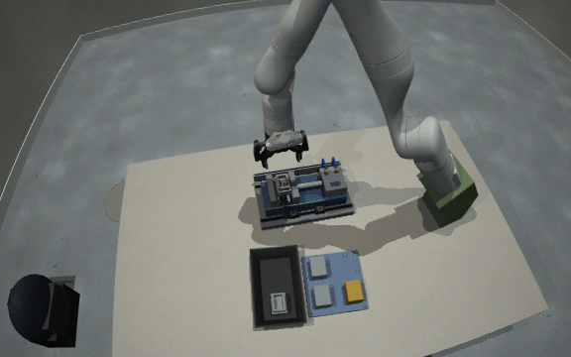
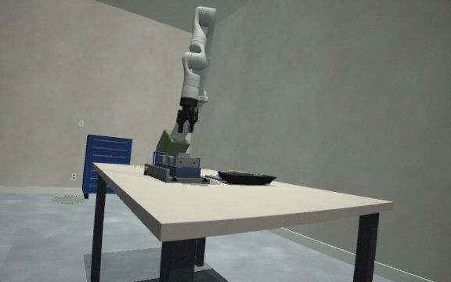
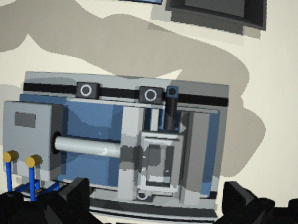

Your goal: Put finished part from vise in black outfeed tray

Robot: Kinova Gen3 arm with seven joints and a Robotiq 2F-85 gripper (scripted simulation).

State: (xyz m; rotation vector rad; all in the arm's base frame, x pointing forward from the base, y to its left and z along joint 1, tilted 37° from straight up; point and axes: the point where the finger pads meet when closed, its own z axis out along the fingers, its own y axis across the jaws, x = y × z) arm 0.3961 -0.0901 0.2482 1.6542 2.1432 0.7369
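Right now my hand is 160 mm above the blue vise, 60 mm past it and 20 mm to the left of it. Round my hand: yellow block (300 mm to the left, 230 mm behind, 180 mm below); then blue plate (270 mm to the left, 200 mm below, 180 mm behind).
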